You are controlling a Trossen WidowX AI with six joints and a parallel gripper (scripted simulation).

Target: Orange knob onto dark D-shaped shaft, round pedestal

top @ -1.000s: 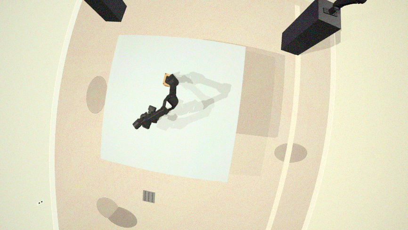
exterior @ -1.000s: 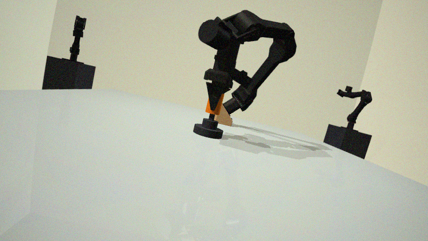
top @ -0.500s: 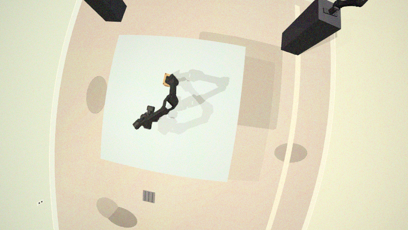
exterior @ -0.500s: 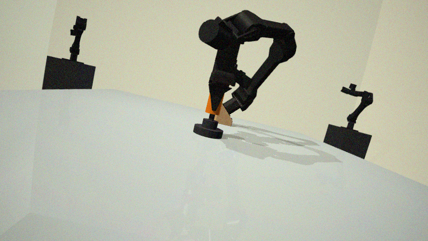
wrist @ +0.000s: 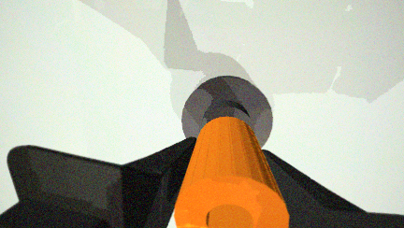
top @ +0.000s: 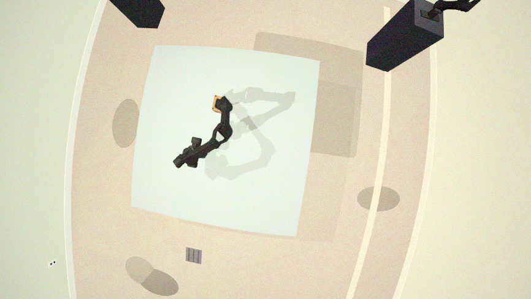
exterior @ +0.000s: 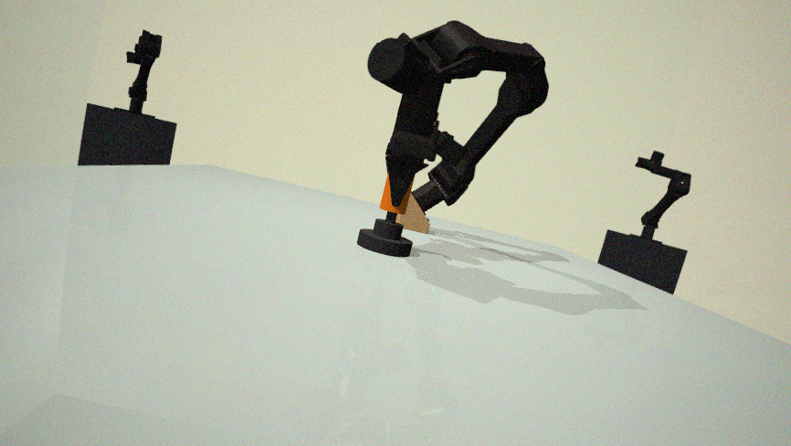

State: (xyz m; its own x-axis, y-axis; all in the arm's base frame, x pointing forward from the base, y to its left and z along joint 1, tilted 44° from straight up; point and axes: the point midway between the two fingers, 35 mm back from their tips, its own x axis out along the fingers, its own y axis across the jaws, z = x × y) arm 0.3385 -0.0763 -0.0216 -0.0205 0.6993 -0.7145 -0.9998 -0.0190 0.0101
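Now: gripper tip 20 mm below the orange knob. Round my gripper tip: dark round pedestal 40 mm below.
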